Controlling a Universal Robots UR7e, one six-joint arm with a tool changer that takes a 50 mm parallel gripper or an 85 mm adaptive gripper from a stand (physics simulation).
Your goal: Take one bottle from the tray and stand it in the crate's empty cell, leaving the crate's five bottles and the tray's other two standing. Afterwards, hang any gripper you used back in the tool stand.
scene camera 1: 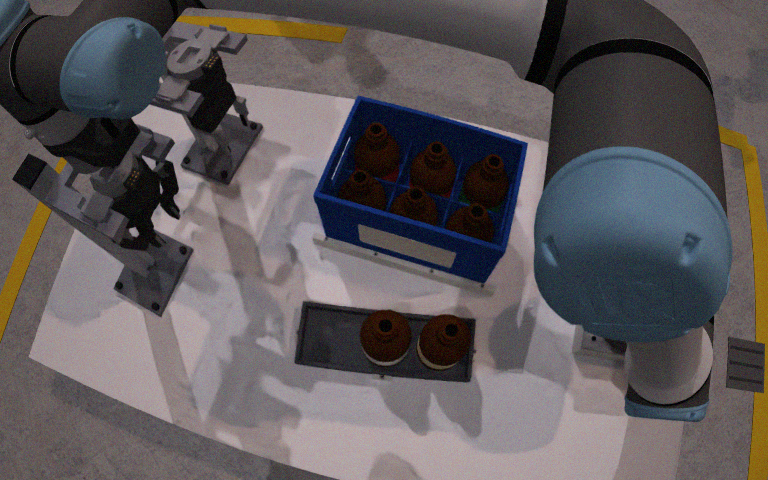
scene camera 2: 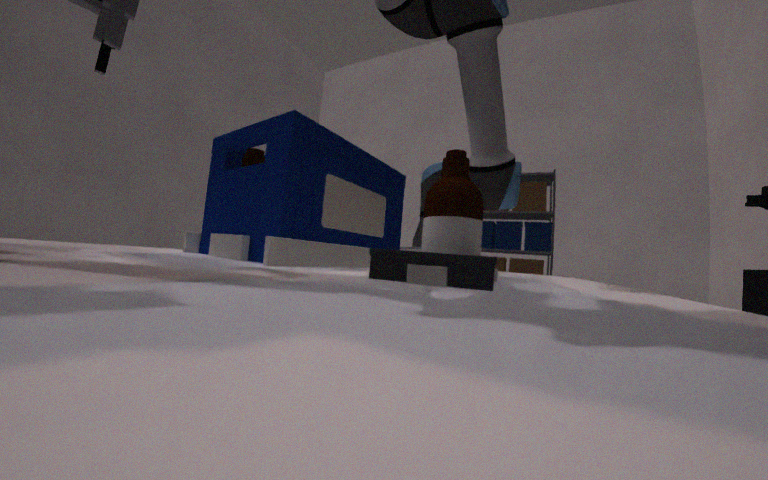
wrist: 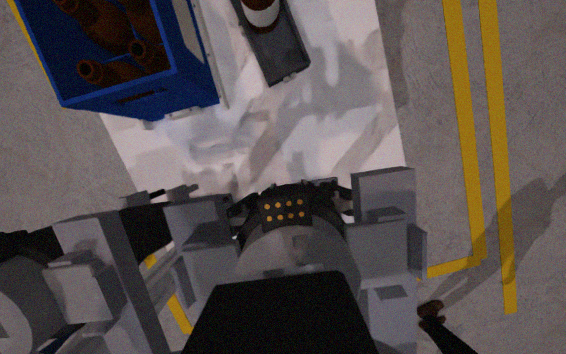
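The blue crate (scene camera 1: pixel 478 266) (scene camera 2: pixel 305 169) (wrist: pixel 190 90) holds six upright brown bottles, one in each cell. Two bottles (scene camera 1: pixel 385 339) (scene camera 1: pixel 444 342) stand at the right of the dark tray (scene camera 1: pixel 328 339) (scene camera 2: pixel 475 272) (wrist: pixel 285 57); the tray's left part is bare. One tray bottle (scene camera 2: pixel 454 203) (wrist: pixel 261 16) also shows in the other two views. My gripper (scene camera 1: pixel 164 229) hangs in the near tool stand (scene camera 1: pixel 150 283) (wrist: pixel 382 200), its fingers apart and nothing between them. The arm's black tool end (wrist: pixel 280 315) is apart from the gripper's round top coupling (wrist: pixel 300 245).
A second gripper (scene camera 1: pixel 212 107) hangs in the far tool stand (scene camera 1: pixel 240 135). The arm's large blue joint (scene camera 1: pixel 631 243) is right of the crate, and its wrist joint (scene camera 1: pixel 113 67) is beside the stands at the left. A shelf rack (scene camera 2: pixel 553 226) stands in the background.
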